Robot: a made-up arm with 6 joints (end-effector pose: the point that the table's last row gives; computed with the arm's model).
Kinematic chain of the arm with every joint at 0, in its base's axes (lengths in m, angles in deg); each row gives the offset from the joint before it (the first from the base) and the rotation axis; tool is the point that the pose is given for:
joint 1: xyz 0 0 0.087 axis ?
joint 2: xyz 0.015 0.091 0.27 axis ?
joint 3: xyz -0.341 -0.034 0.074 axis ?
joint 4: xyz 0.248 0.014 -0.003 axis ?
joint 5: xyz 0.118 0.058 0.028 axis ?
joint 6: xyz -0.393 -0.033 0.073 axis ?
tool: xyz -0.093 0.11 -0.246
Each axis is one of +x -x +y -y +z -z.
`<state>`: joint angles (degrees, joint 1 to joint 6).
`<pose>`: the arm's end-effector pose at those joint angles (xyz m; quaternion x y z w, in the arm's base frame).
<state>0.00 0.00 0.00 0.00 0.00 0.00</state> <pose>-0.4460 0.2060 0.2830 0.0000 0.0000 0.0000 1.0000</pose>
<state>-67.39 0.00 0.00 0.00 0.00 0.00</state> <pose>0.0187 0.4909 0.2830 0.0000 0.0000 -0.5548 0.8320</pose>
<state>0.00 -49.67 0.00 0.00 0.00 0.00</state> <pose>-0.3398 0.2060 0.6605 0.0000 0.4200 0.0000 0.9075</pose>
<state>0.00 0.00 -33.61 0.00 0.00 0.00</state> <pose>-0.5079 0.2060 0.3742 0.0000 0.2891 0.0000 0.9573</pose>
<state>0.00 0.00 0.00 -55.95 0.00 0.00</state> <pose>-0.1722 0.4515 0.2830 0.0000 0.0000 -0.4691 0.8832</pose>
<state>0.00 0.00 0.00 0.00 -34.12 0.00</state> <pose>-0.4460 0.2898 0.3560 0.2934 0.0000 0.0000 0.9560</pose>
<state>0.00 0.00 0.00 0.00 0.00 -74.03</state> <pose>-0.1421 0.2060 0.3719 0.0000 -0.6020 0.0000 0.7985</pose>
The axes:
joint 1: +z
joint 2: -y
joint 3: -y
joint 4: +z
joint 5: -x
joint 6: +y

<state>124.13 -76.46 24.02 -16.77 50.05 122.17</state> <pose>-0.4636 -0.2187 0.8542 -0.9191 0.1842 -0.1801 0.2980</pose>
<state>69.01 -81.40 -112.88 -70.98 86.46 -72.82</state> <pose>-0.1697 -0.0894 0.8106 0.3393 -0.6307 -0.5411 0.4409</pose>
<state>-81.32 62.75 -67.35 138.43 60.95 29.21</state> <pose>-0.1930 -0.4148 -0.0489 -0.5013 -0.0502 0.2876 0.8145</pose>
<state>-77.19 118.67 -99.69 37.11 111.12 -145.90</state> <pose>0.2664 -0.1524 -0.0805 -0.5003 -0.3249 0.7278 0.3383</pose>
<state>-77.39 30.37 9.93 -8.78 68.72 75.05</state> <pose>0.2113 0.5640 0.0753 -0.0137 0.3788 -0.8805 0.2846</pose>
